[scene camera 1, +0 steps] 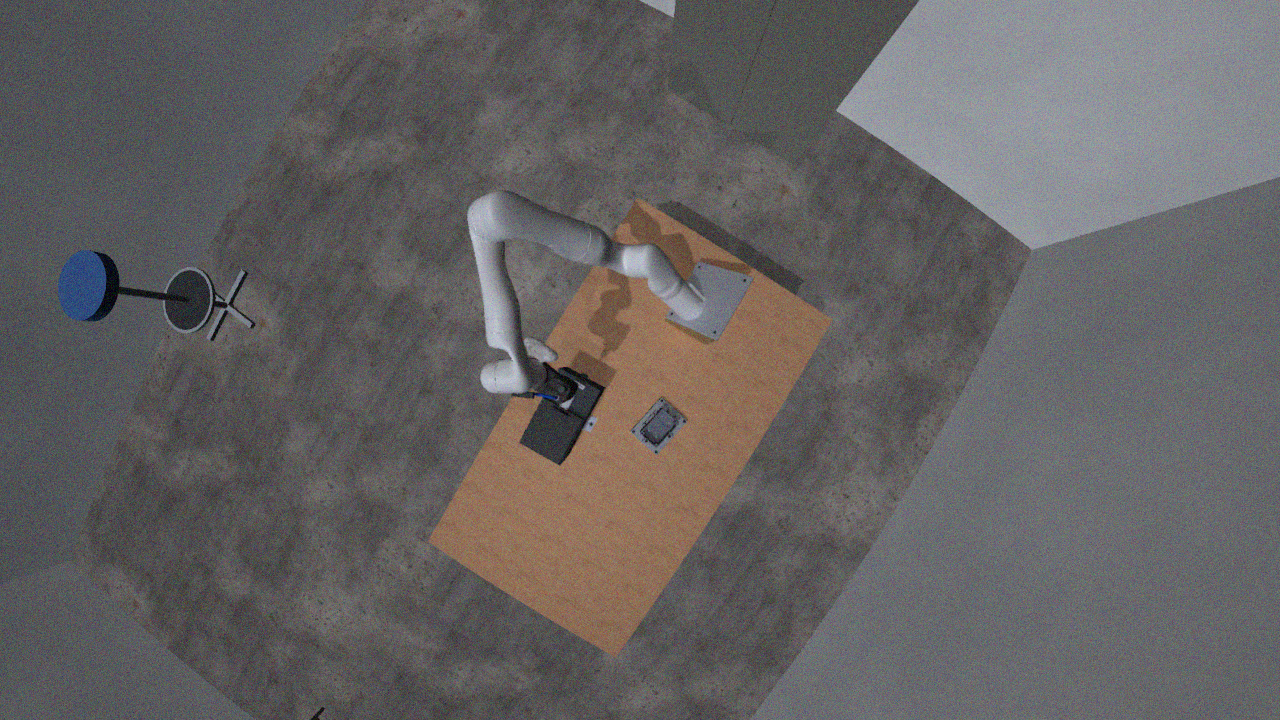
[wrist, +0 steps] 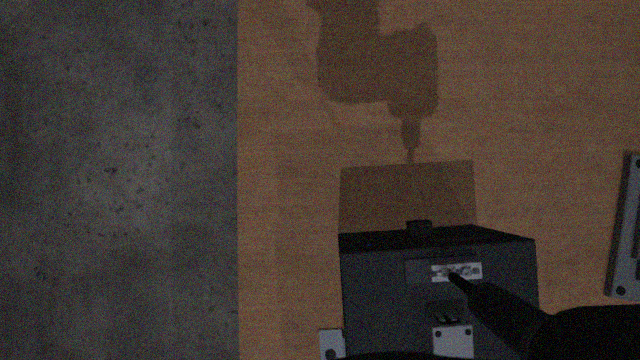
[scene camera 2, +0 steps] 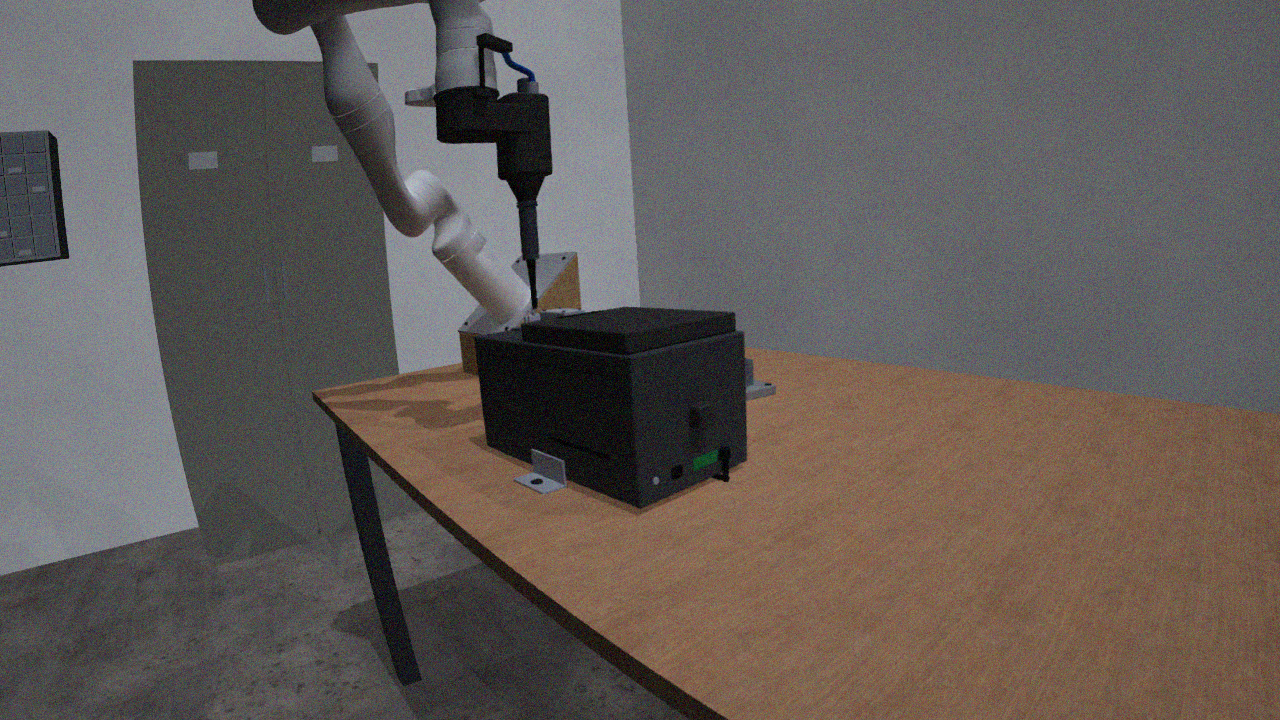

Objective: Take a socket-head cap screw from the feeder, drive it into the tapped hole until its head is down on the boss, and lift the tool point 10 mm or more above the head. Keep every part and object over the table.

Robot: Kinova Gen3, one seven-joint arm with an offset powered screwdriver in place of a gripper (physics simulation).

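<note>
The black box-shaped screw feeder (scene camera 1: 553, 436) (scene camera 2: 563, 394) (wrist: 375, 295) stands on the table (scene camera 1: 572, 537) (scene camera 2: 984, 501) (wrist: 290, 125). A light pick-up strip (wrist: 477, 270) lies on its top; small round shapes on it are too blurred to name surely. My screwdriver tip (scene camera 2: 534, 307) (wrist: 451, 274) points down over this strip, at or very near it. In scene camera 2 the feeder's raised lid hides the contact. I cannot tell whether a screw is on the bit. The grey workpiece plate (scene camera 1: 660, 423) (scene camera 2: 762, 390) (wrist: 620, 270) lies apart from the feeder; its tapped hole cannot be made out.
A light metal bracket (scene camera 2: 543, 480) (wrist: 332, 344) is at the feeder's foot, near the table edge. A light plate (wrist: 452, 341) with dark screws is on the feeder. The arm's grey base plate (scene camera 1: 729, 293) is at one table end. A blue stool (scene camera 1: 86, 285) stands on the floor.
</note>
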